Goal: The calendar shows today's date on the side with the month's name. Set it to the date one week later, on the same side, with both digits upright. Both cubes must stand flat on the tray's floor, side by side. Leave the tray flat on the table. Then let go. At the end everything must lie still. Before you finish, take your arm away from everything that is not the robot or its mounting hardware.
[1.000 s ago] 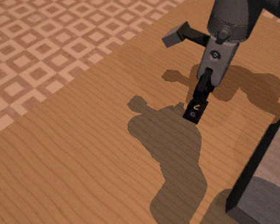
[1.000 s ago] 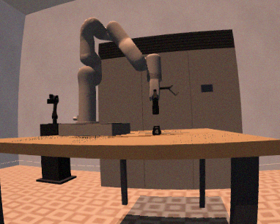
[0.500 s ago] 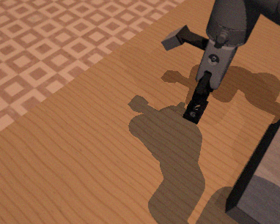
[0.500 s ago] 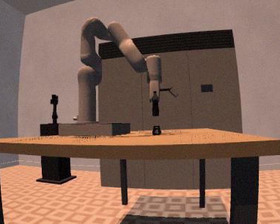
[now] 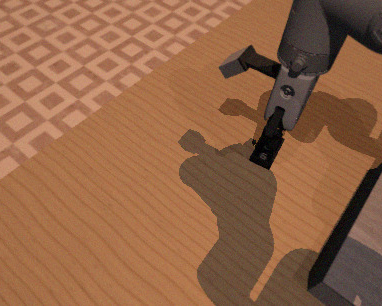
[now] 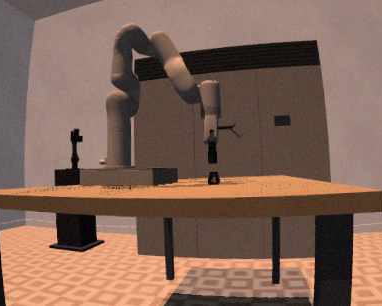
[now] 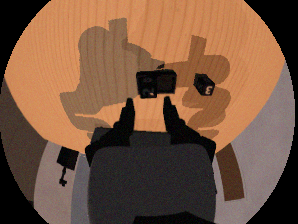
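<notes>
The black digit cube lies 7 cm below my hand. Also, from my hand: black cube: 12 cm to the right, 8 cm below, 2 cm ahead.
</notes>
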